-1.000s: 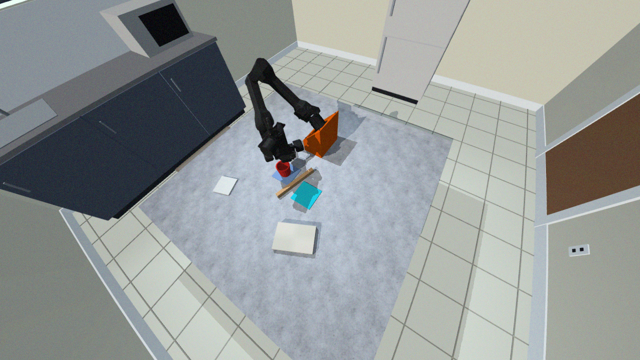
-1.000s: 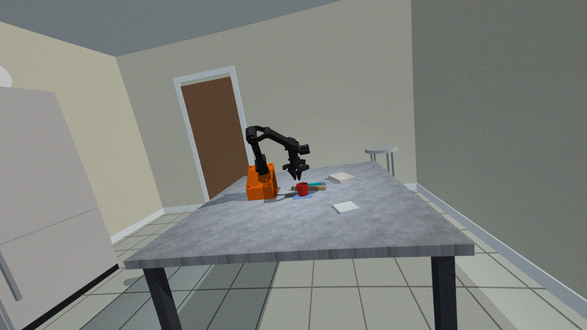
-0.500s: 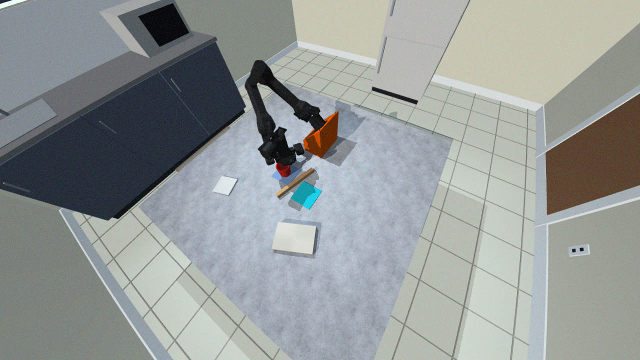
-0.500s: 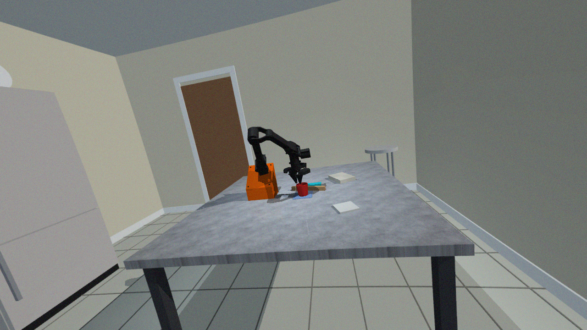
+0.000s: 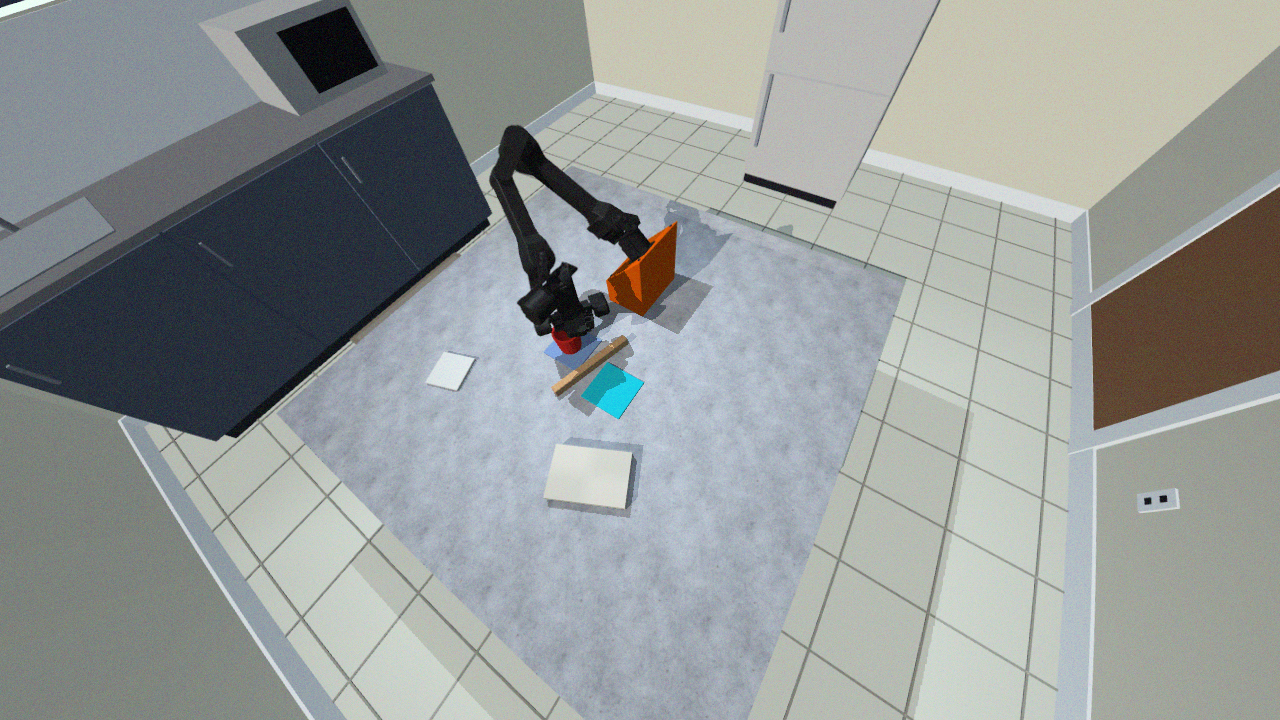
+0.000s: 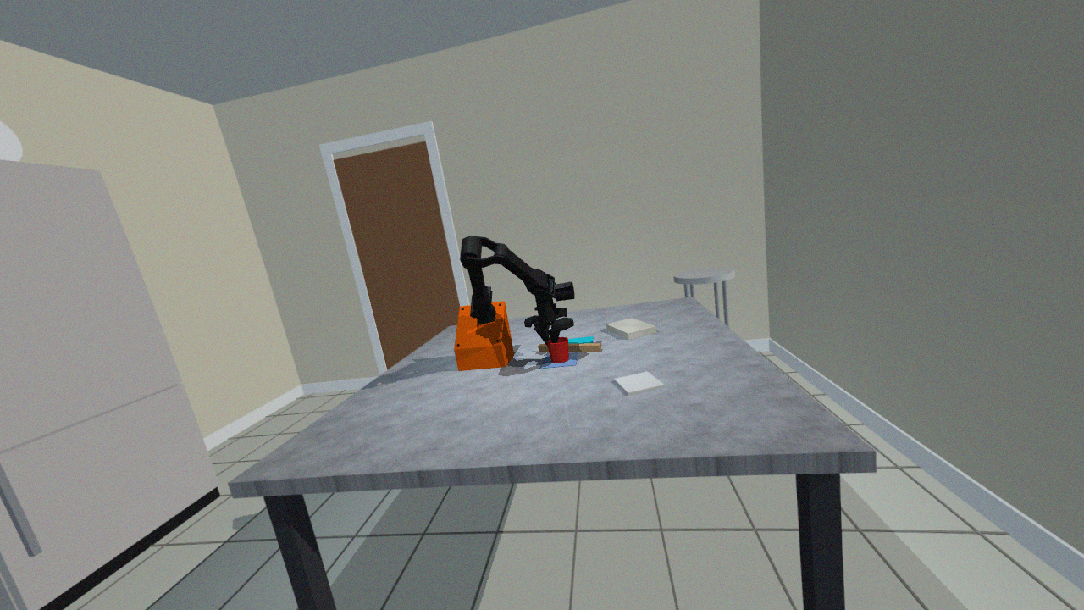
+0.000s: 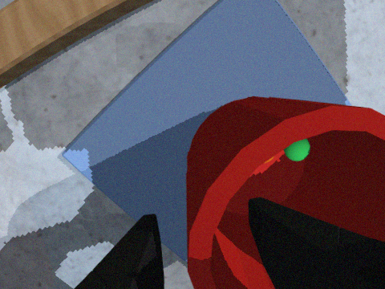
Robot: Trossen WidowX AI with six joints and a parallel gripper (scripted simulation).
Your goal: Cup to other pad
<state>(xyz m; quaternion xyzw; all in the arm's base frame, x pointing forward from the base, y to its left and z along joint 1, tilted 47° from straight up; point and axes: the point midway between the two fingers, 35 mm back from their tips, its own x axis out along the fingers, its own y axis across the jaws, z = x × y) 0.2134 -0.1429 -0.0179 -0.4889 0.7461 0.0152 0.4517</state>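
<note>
My gripper tip is now 20 mm short of the red cup, 20 mm to the left of it and 10 mm above it. From my gripper tip the other things lie so: green marble 40 mm ahead, 30 mm to the right, 30 mm below; orange marble 30 mm ahead, 10 mm to the right, 30 mm below; light blue pad 20 mm ahead, 20 mm to the right, 60 mm below.
</note>
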